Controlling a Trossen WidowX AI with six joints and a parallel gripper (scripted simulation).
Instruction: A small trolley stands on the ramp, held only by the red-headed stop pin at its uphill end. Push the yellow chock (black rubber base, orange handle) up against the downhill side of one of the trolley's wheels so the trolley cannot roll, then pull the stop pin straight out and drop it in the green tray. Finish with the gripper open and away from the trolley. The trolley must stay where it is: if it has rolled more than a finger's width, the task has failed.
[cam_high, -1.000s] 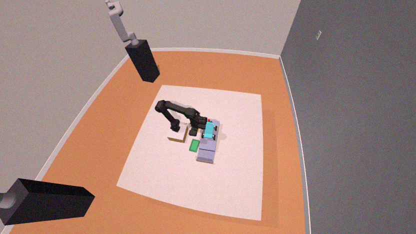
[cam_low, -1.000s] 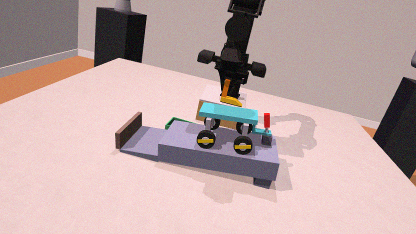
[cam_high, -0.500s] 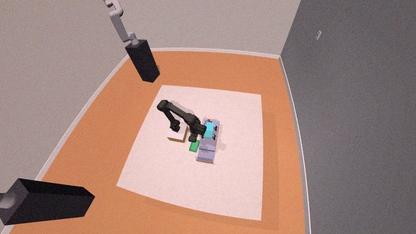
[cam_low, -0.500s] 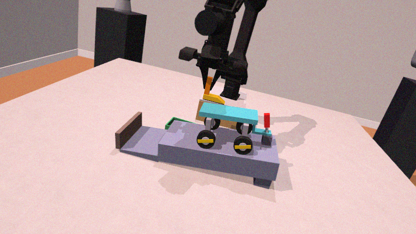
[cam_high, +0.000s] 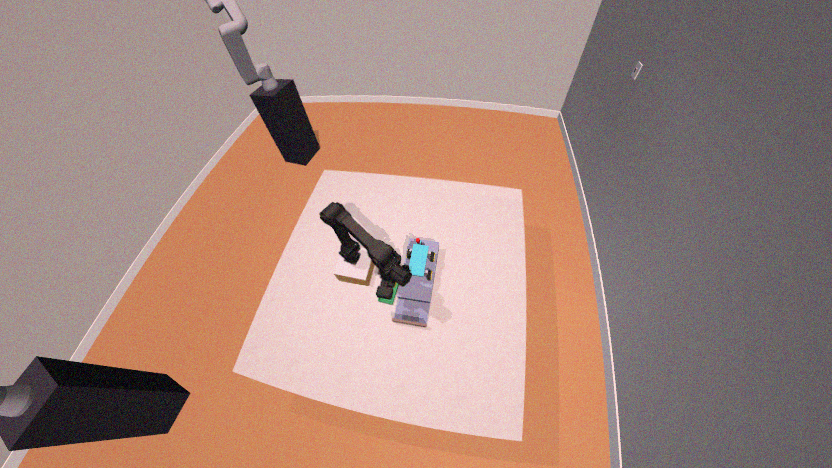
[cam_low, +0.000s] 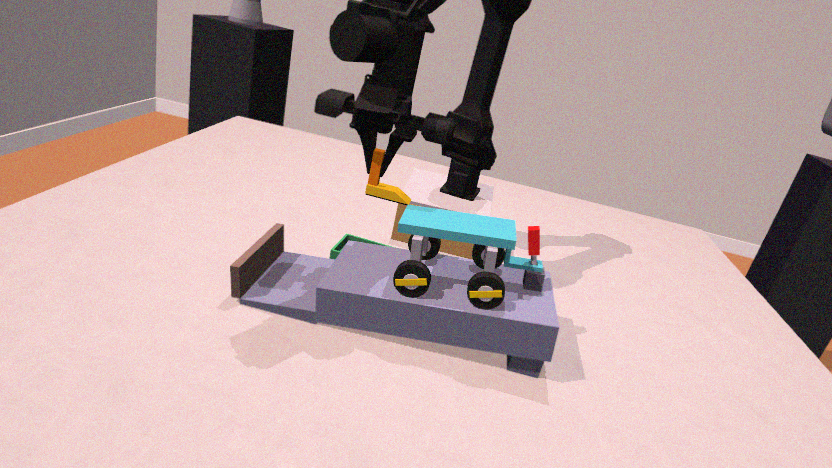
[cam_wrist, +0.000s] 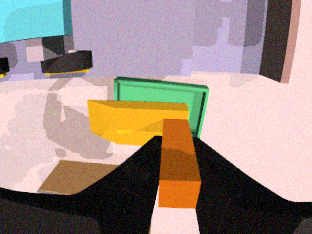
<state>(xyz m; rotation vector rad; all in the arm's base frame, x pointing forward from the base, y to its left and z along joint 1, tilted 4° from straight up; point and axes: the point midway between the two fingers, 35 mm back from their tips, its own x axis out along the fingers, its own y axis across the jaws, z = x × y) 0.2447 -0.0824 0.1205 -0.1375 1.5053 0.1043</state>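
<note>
Right now my gripper tip is 3 cm short of the red-headed stop pin, 25 cm to the right of it and 3 cm above it. Round my gripper tip: cyan trolley (7 cm ahead, 15 cm to the left, 5 cm below); then yellow chock (2 cm to the left, 1 cm below); then green tray (4 cm behind, 1 cm to the left, 17 cm below).
</note>
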